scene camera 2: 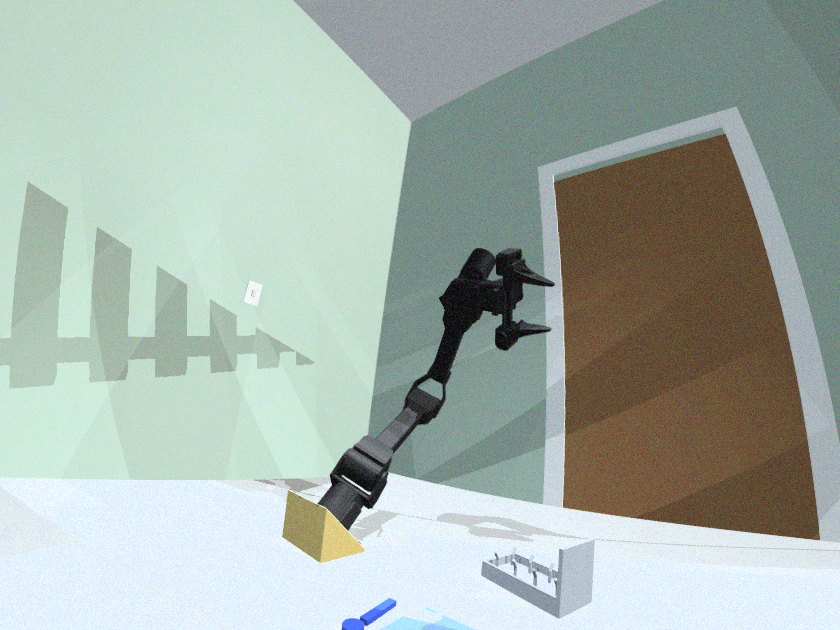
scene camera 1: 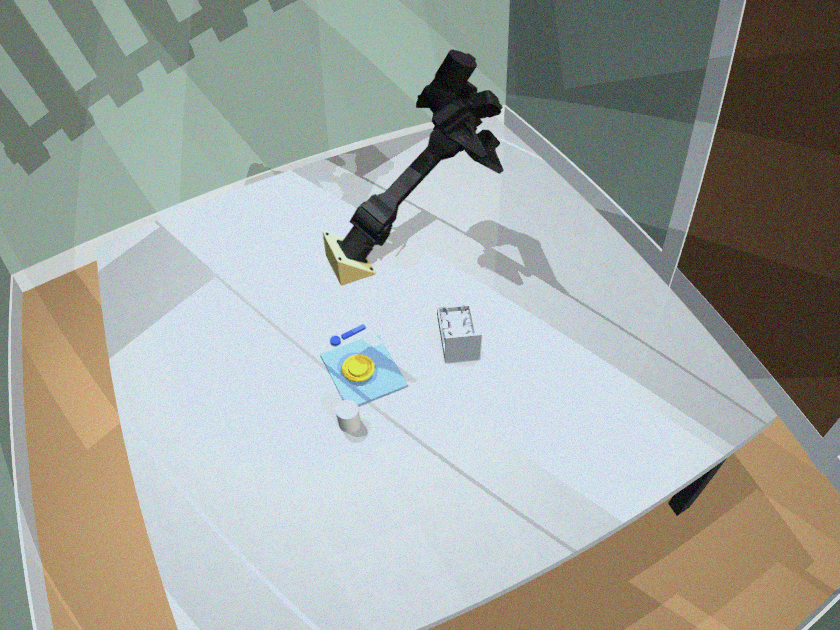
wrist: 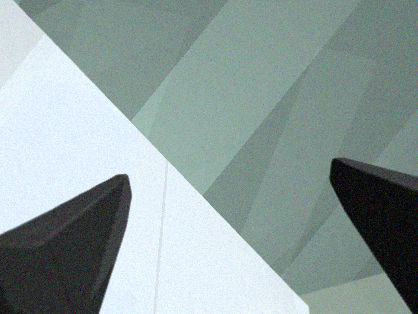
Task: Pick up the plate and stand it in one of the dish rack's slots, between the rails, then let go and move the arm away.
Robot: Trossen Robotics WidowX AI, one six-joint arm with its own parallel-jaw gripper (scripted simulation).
Path:
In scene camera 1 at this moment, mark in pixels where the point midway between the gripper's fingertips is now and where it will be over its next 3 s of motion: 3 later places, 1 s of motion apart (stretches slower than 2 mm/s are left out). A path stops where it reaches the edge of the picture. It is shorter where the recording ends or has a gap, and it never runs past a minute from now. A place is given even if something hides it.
The gripper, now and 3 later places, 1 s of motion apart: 493,164; 412,246; 350,316; 357,359

